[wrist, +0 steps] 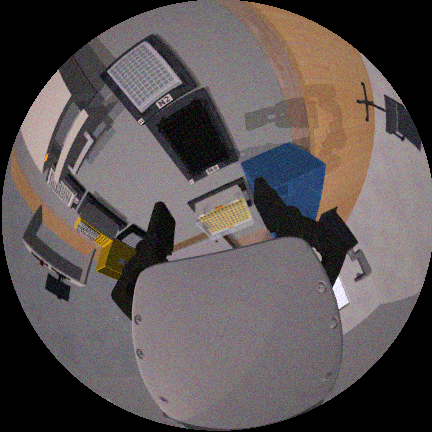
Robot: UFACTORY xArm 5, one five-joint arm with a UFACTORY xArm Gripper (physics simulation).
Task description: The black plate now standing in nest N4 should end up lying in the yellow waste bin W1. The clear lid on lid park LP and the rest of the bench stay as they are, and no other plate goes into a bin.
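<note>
The black plate lies in nest N4, at the upper middle of the wrist view. My gripper is open, with nothing between its fingers. Its fingertips show below the black plate in the picture and are apart from it. The yellow waste bin W1 is at the lower left, partly hidden behind the left finger. A dark-framed holder with a pale middle sits beside the bin, partly hidden by the same finger. Its label and any clear lid on it cannot be made out.
A white plate sits in nest N2, adjoining N4. A yellow-topped tip box and a blue bin stand near the right finger. A yellow plate, another white plate and a pale barred structure are at the left.
</note>
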